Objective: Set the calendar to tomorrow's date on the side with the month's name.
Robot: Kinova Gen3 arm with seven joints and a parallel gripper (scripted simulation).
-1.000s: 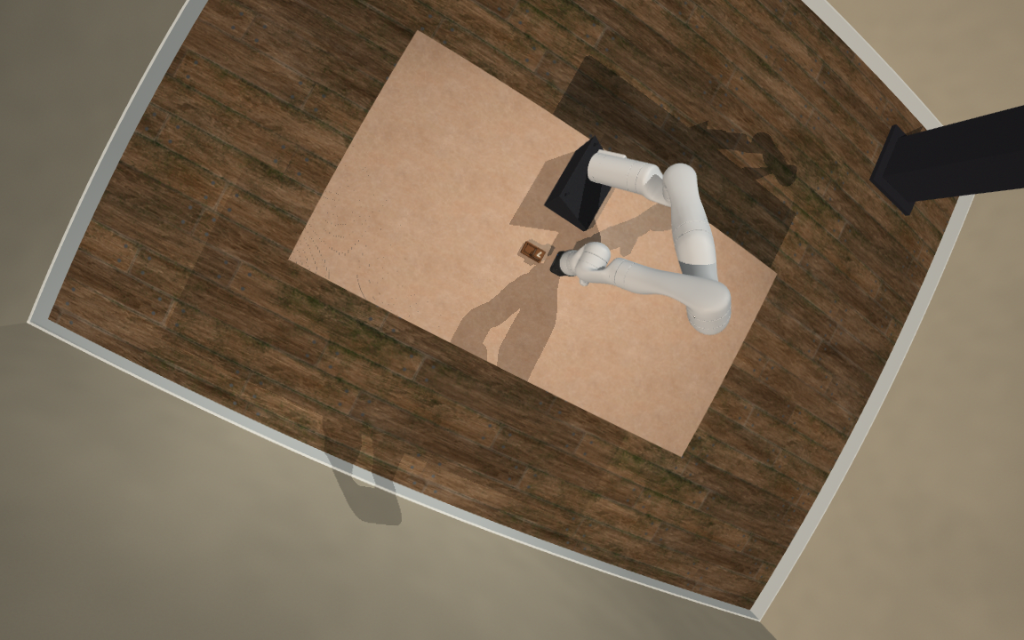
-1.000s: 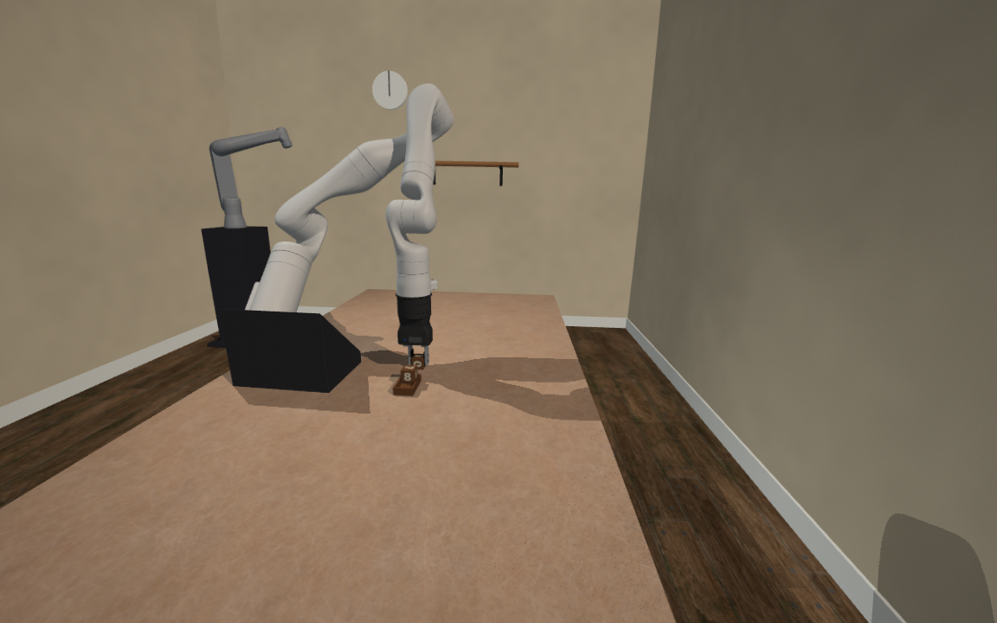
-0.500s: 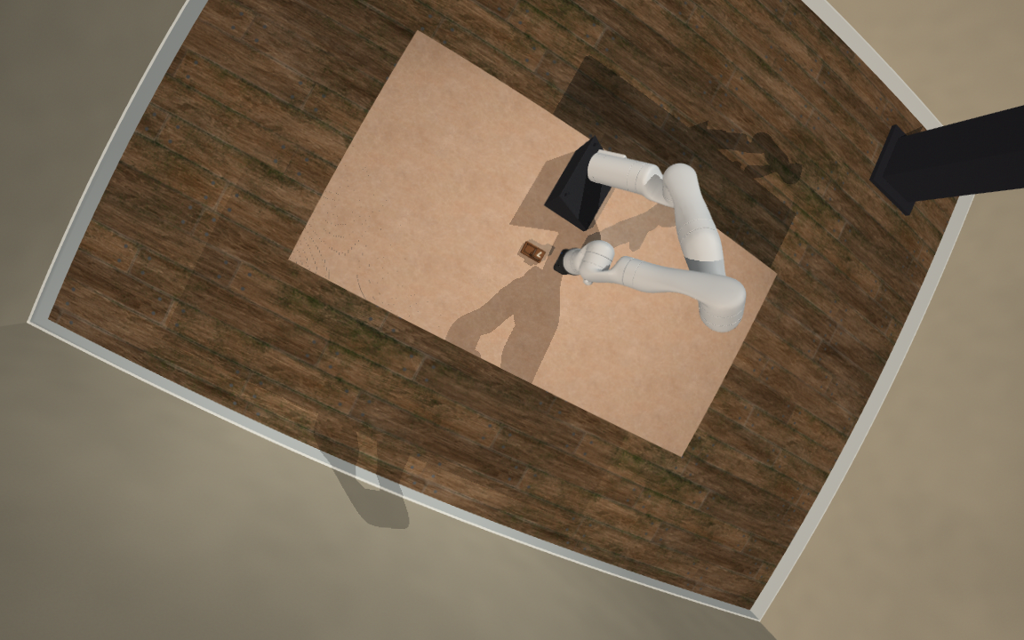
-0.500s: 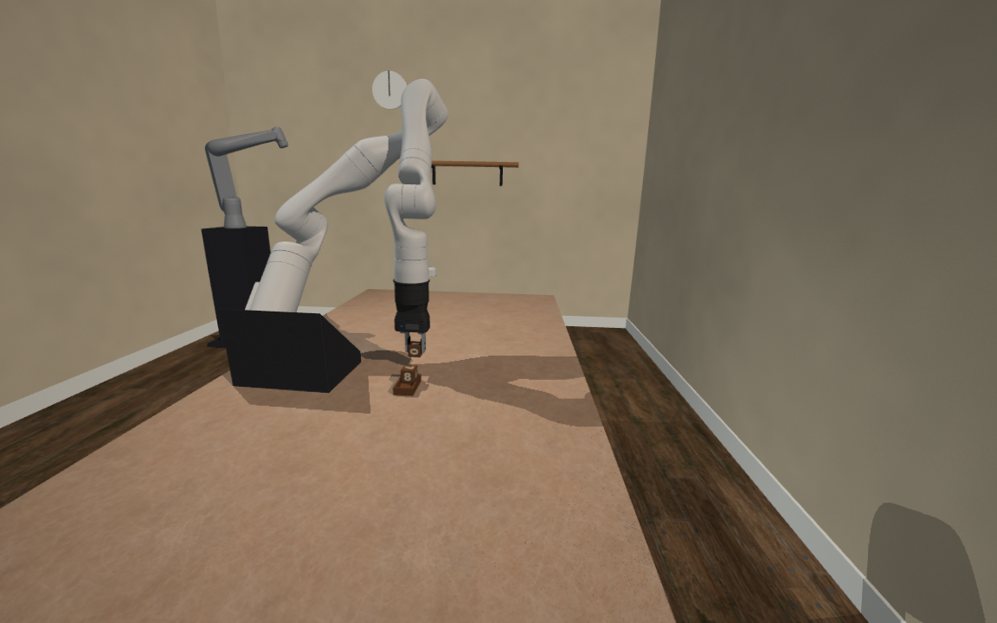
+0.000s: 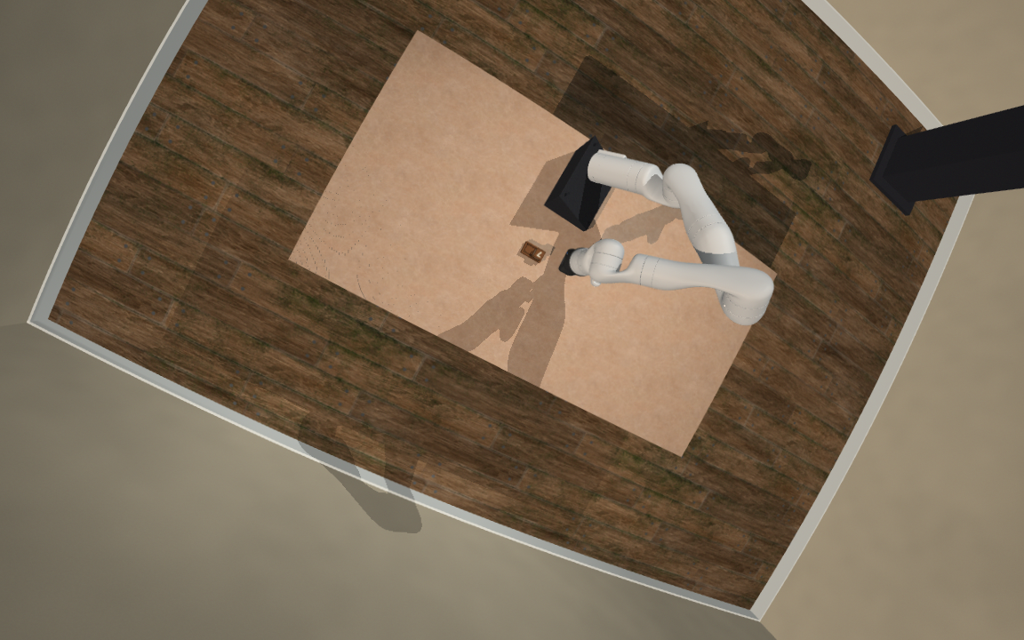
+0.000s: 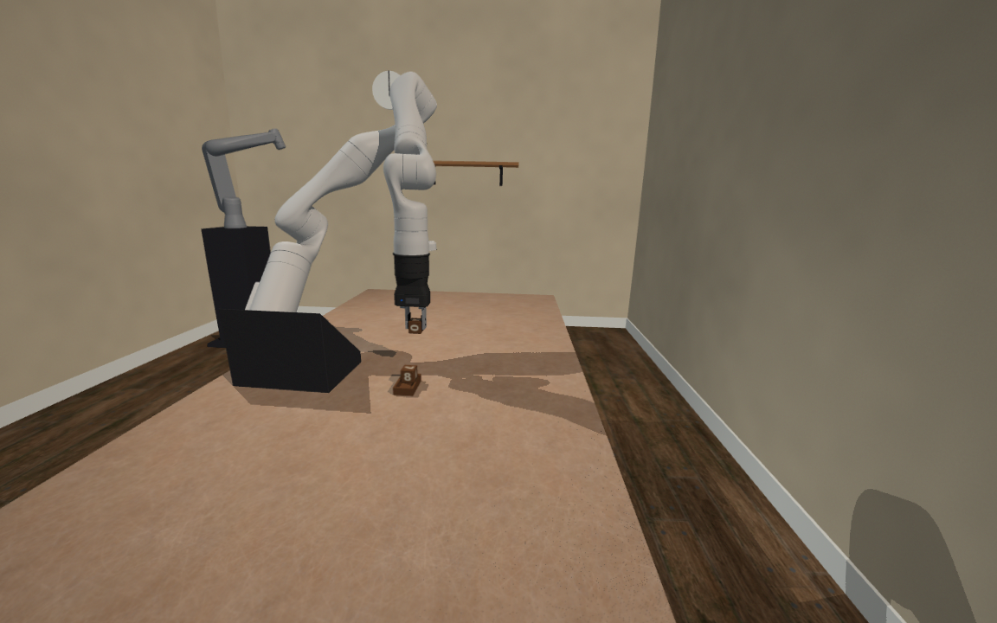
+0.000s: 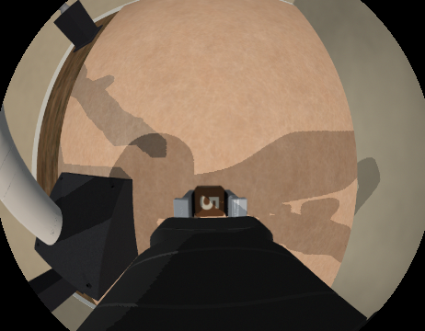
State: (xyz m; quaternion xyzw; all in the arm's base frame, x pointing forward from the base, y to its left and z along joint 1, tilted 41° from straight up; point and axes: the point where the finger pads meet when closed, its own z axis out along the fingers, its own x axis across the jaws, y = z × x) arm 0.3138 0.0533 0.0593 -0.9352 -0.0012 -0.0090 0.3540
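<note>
My hand is 11 cm to the left of the dark wooden tray and 11 cm above it. Also, from my hand: brown cube: 1 cm below.
</note>
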